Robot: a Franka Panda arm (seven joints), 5 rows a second.
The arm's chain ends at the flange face. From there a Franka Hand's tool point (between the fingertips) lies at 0.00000 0.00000 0.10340 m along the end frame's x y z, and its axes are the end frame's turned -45 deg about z.
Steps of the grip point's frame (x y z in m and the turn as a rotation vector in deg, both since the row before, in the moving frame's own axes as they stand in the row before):
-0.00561, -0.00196, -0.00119, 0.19, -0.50, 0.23
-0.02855, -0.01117, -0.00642, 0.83, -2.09, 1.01
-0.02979, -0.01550, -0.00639, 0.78, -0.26, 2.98
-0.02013, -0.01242, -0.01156, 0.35, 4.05, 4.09
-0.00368, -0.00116, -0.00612, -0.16, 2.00, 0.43
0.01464, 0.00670, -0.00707, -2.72, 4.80, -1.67
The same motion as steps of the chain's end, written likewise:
-0.00447, 0.00219, -0.00119, -0.22, -0.49, 0.23
-0.02435, 0.01071, -0.00634, -0.89, -2.06, 1.01
-0.03072, 0.01080, -0.00638, 0.37, -0.74, 2.98
-0.02793, 0.01089, -0.01130, 3.11, 2.62, 4.09
-0.00619, 0.00412, -0.00606, 1.30, 1.53, 0.43
0.00555, -0.00282, -0.00659, 1.47, 5.32, -1.67

